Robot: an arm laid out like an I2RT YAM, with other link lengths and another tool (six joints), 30 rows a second.
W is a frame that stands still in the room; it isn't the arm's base.
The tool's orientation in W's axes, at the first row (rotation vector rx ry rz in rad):
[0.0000, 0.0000, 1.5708]
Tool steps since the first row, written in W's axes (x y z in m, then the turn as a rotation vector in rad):
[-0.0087, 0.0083, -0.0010, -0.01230, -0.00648, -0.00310]
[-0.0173, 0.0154, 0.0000, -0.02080, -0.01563, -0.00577]
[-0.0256, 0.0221, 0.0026, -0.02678, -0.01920, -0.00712]
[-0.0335, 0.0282, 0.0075, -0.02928, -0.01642, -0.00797]
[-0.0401, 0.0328, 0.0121, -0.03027, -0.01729, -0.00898]
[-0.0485, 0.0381, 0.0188, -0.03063, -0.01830, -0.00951]
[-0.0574, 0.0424, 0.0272, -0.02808, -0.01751, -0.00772]
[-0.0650, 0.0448, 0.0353, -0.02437, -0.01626, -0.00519]
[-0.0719, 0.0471, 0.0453, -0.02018, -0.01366, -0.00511]
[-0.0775, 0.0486, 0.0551, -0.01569, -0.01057, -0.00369]
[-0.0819, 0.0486, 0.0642, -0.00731, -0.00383, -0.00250]
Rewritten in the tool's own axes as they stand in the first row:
[0.0083, 0.0087, -0.0010, -0.00648, 0.01230, -0.00310]
[0.0154, 0.0173, 0.0000, -0.01563, 0.02080, -0.00577]
[0.0221, 0.0256, 0.0026, -0.01920, 0.02678, -0.00712]
[0.0282, 0.0335, 0.0075, -0.01642, 0.02928, -0.00797]
[0.0328, 0.0401, 0.0121, -0.01729, 0.03027, -0.00898]
[0.0381, 0.0485, 0.0188, -0.01830, 0.03063, -0.00951]
[0.0424, 0.0574, 0.0272, -0.01751, 0.02808, -0.00772]
[0.0448, 0.0650, 0.0353, -0.01626, 0.02437, -0.00519]
[0.0471, 0.0719, 0.0453, -0.01366, 0.02018, -0.00511]
[0.0486, 0.0775, 0.0551, -0.01057, 0.01569, -0.00369]
[0.0486, 0.0819, 0.0642, -0.00383, 0.00731, -0.00250]

